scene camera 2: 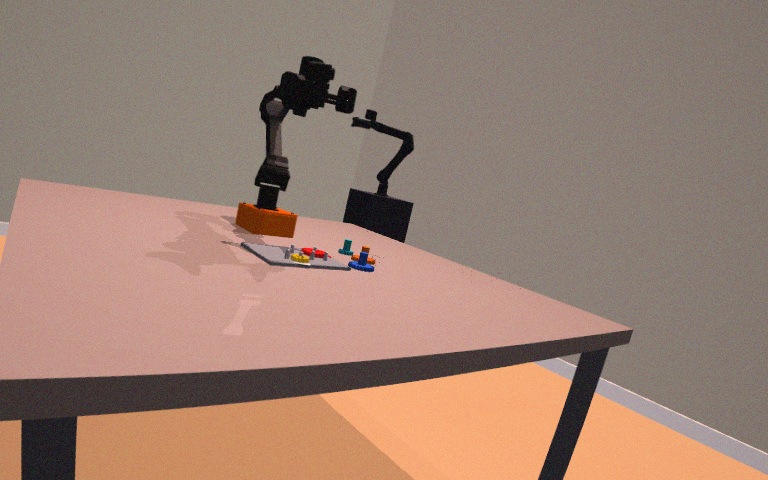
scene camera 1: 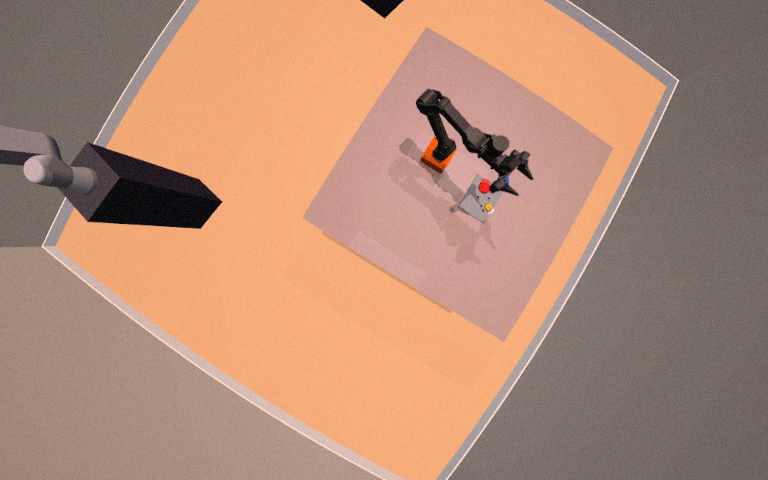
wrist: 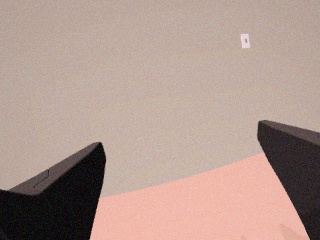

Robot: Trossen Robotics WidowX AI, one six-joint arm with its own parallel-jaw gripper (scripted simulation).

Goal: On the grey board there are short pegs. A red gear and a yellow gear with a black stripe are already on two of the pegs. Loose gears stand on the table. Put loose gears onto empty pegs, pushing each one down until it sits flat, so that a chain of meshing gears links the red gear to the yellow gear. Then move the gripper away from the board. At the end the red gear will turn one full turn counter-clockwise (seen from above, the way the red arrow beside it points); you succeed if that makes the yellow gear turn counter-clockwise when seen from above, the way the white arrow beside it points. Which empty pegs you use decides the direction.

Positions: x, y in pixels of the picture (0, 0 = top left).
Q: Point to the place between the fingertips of my gripper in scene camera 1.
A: At 525, 187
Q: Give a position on a grey board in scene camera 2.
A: At 272, 253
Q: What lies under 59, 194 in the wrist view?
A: My gripper.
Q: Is my gripper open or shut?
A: Open.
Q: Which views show my gripper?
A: Scene camera 2, scene camera 1 and the wrist view: all of them.
